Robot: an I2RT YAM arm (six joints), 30 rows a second.
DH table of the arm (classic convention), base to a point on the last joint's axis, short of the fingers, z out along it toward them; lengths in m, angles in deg. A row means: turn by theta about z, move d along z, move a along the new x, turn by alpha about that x. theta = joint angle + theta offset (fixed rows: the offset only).
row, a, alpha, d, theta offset
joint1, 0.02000, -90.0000, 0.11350, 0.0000
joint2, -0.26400, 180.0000, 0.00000, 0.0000
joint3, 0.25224, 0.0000, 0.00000, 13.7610
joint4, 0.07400, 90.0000, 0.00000, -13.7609
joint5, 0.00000, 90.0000, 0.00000, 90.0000
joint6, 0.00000, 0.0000, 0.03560, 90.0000
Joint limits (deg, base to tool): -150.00..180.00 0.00..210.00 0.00..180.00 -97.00..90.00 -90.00..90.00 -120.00..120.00
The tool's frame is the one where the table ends.
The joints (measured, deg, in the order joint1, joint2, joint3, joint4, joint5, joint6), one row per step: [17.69 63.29 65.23 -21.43 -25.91 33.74]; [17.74 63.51 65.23 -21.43 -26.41 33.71]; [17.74 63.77 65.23 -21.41 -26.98 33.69]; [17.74 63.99 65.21 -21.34 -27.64 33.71]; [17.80 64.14 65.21 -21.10 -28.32 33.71]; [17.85 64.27 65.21 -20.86 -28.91 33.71]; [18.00 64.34 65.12 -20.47 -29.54 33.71]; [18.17 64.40 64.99 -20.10 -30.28 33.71]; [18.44 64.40 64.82 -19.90 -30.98 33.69]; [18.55 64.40 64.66 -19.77 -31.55 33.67]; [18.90 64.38 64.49 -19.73 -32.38 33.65]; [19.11 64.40 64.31 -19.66 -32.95 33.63]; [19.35 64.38 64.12 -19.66 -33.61 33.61]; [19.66 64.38 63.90 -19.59 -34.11 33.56]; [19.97 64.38 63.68 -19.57 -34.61 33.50]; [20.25 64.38 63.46 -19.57 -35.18 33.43]
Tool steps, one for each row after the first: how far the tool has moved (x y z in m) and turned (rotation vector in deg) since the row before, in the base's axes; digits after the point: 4 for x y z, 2 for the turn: [0.0007 0.0007 -0.0008 0.07 0.24 0.53]; [0.0009 0.0006 -0.0009 0.10 0.27 0.54]; [0.0007 0.0006 -0.0008 0.18 0.24 0.61]; [0.0004 0.0008 -0.0001 0.25 -0.01 0.70]; [0.0004 0.0007 0.0000 0.23 -0.04 0.60]; [0.0001 0.0011 -0.0001 0.27 -0.15 0.74]; [-0.0001 0.0012 -0.0003 0.29 -0.09 0.87]; [-0.0006 0.0014 -0.0006 0.22 0.03 0.94]; [-0.0003 0.0007 -0.0007 0.16 0.07 0.65]; [-0.0010 0.0017 -0.0008 0.22 0.18 1.14]; [-0.0004 0.0011 -0.0010 0.13 0.17 0.75]; [-0.0007 0.0012 -0.0010 0.14 0.22 0.87]; [-0.0007 0.0015 -0.0011 0.08 0.16 0.79]; [-0.0007 0.0014 -0.0012 0.06 0.20 0.80]; [-0.0007 0.0013 -0.0012 0.07 0.22 0.83]
